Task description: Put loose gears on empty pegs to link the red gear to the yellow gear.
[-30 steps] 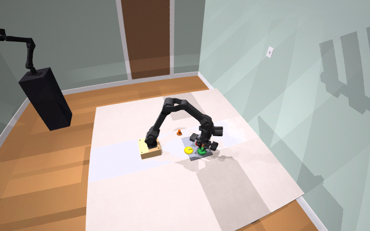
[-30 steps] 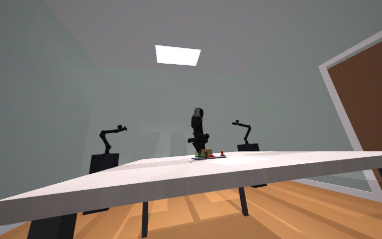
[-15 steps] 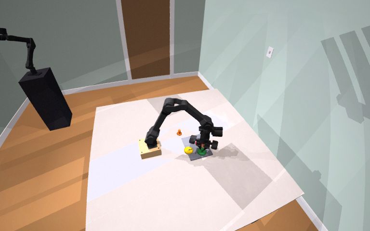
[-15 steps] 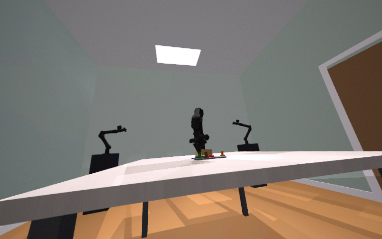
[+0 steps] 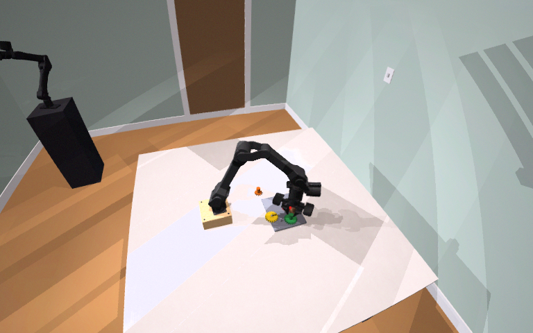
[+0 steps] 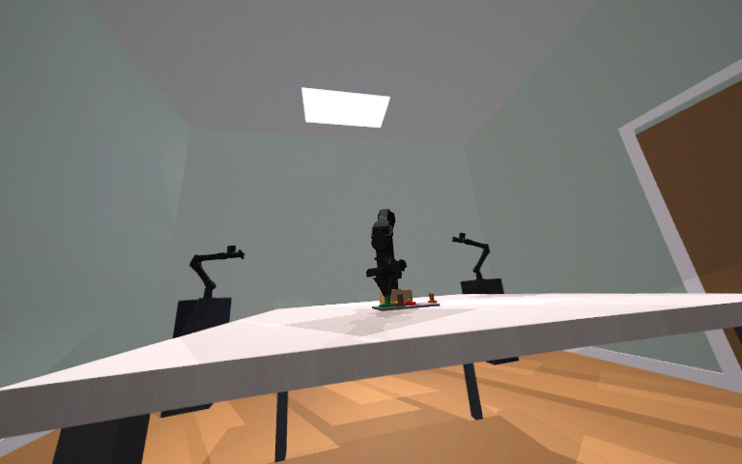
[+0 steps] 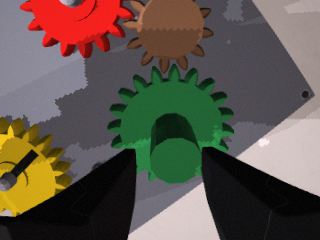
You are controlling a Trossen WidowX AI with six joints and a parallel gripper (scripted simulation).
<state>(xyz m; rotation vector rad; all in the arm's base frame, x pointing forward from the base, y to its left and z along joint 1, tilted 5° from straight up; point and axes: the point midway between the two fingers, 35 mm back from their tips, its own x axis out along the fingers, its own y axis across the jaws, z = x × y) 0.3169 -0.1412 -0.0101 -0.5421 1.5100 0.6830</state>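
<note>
The green gear lies 2 cm below my gripper tip. From my gripper tip the other things lie so: red gear 7 cm to the left, 3 cm below, 2 cm ahead; brown gear 4 cm ahead, 3 cm to the left, 2 cm below; grey board 6 cm to the left, 4 cm below, 1 cm behind.
</note>
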